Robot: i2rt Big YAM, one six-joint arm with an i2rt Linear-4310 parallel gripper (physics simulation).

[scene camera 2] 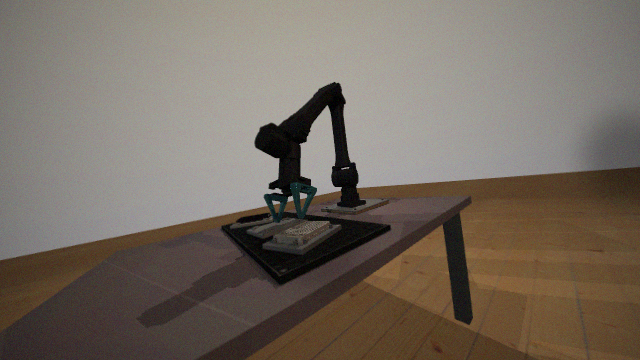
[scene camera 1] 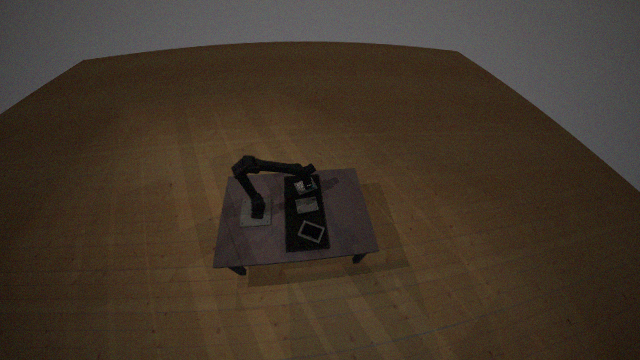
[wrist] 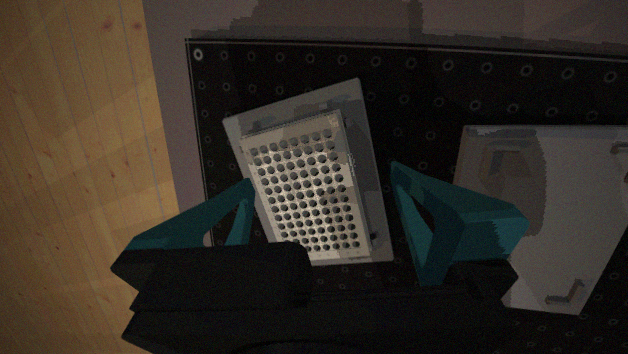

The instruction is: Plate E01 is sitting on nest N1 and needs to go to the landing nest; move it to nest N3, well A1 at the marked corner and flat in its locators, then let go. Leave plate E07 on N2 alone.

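A pale plate with many wells sits on a grey nest at one end of the black board. My gripper is open and empty. In the wrist view its teal fingers stand on either side of the plate, apart from it; their height is unclear. The middle nest shows bare grey with small corner locators. The nest at the other end shows a light rim around a dark middle, perhaps a dark plate. Labels and well A1 cannot be read.
The black board lies on the table. The arm's base plate stands beside the board. The middle nest lies close to my right finger in the wrist view.
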